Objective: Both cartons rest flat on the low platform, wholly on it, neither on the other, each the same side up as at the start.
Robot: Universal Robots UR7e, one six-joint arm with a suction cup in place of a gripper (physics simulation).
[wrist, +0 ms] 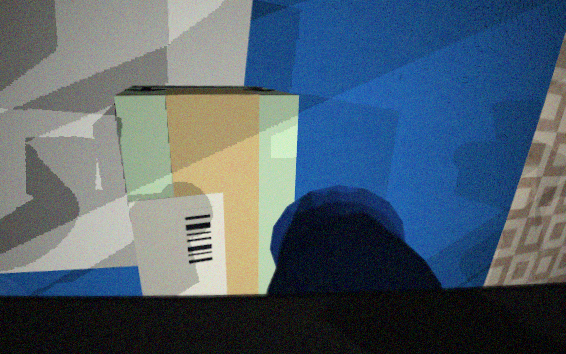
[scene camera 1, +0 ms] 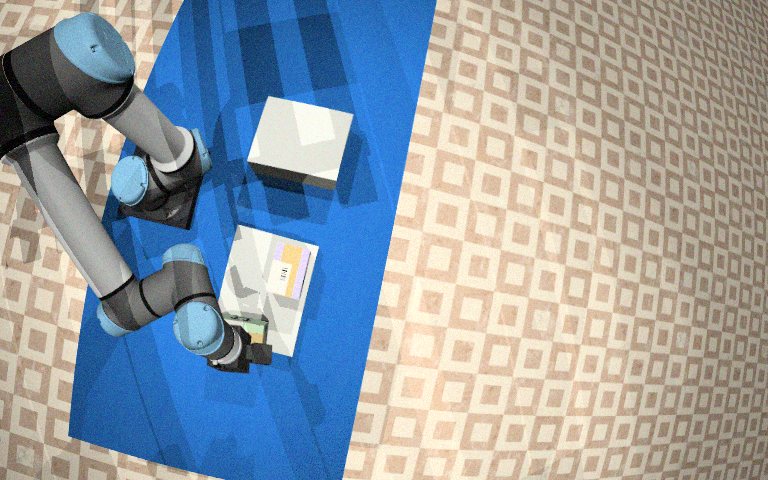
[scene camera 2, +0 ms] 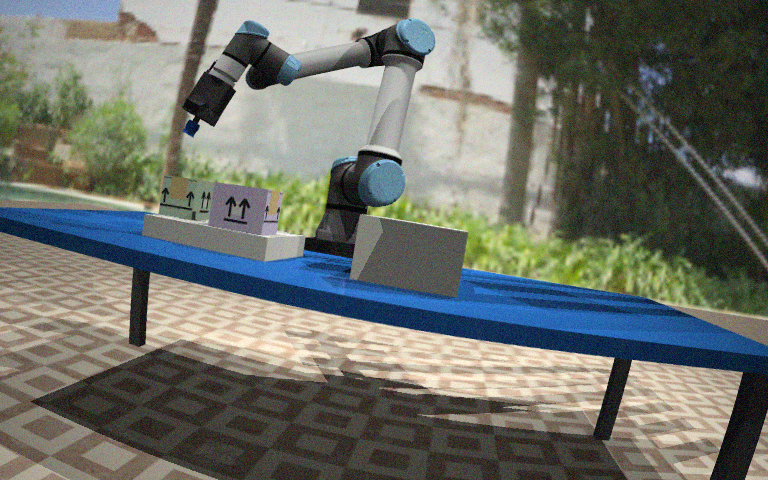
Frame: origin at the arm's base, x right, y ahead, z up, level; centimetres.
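Seen in the pictures: end effector, tool point: [wrist: 337, 247] [scene camera 2: 187, 134]; arm's base, origin of the base link: [scene camera 1: 165, 195] [scene camera 2: 341, 241].
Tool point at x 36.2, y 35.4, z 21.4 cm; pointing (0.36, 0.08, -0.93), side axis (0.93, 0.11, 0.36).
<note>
Pixels of each thing's top centre, then the offset from my tool point to it. Level surfaces: height alone.
- lilac carton, middle of its top: [scene camera 2: 249, 186] [scene camera 1: 287, 270] dx -21.3, dy +7.0, dz -10.5 cm
- green carton, middle of its top: [wrist: 219, 217] [scene camera 2: 192, 179] [scene camera 1: 235, 339] dx -1.6, dy -3.9, dz -10.5 cm
- blue table, its level: dz -24.6 cm
The low, pale platform [scene camera 1: 277, 319] [scene camera 2: 226, 240] [wrist: 210, 65] lies on the table. The lilac carton [scene camera 1: 287, 271] [scene camera 2: 236, 209] rests flat on it, arrows up, close to its long edge. The green carton [scene camera 1: 257, 335] [scene camera 2: 184, 199] [wrist: 215, 150] also has arrows up and sits level at the platform's far end in scene camera 2, apart from the lilac one. In the wrist view it reaches past the platform's edge; my arm hides much of it in scene camera 1. My suction cup [scene camera 2: 190, 128] [wrist: 337, 240] is open, holding nothing, high above the green carton's side.
A tall, pale box [scene camera 1: 300, 141] [scene camera 2: 408, 257] stands on the blue table [scene camera 1: 271, 424] [scene camera 2: 538, 316], beside the platform and in front of the arm's base [scene camera 1: 161, 206] [scene camera 2: 339, 226]. The patterned floor [scene camera 1: 566, 254] lies beyond the table's edge.
</note>
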